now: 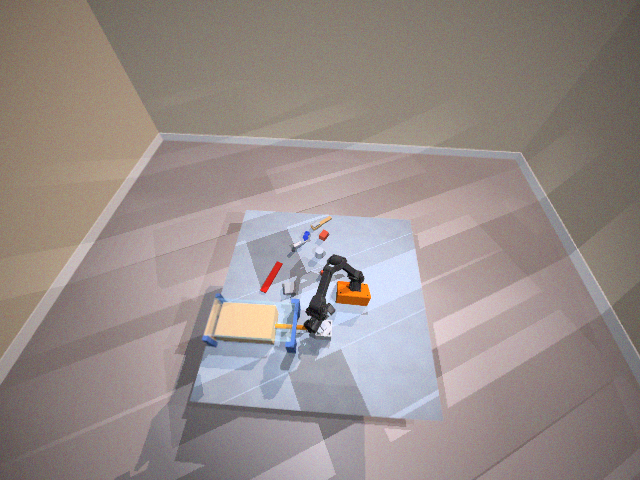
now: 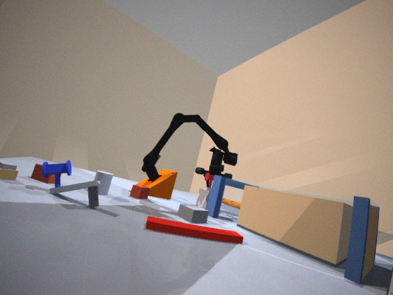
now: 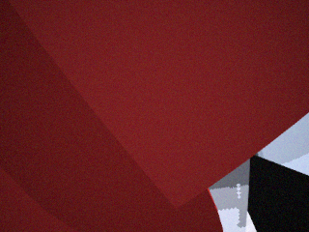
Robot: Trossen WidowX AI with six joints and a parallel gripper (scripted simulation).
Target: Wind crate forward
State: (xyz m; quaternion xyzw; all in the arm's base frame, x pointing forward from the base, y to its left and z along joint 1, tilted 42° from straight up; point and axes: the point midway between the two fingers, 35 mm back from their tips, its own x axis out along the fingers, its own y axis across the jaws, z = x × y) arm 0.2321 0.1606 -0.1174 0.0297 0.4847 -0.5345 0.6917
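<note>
Now: gripper tip 20 mm below the red-knobbed winch handle, 10 mm to the left of it and 10 mm short of it. Also, from my gripper tip: red knob: 50 mm above, 40 mm to the right, 30 mm ahead; blue frame: 130 mm ahead, 20 mm to the left, 20 mm above; winch: 60 mm below, 50 mm behind, 30 mm to the left.
</note>
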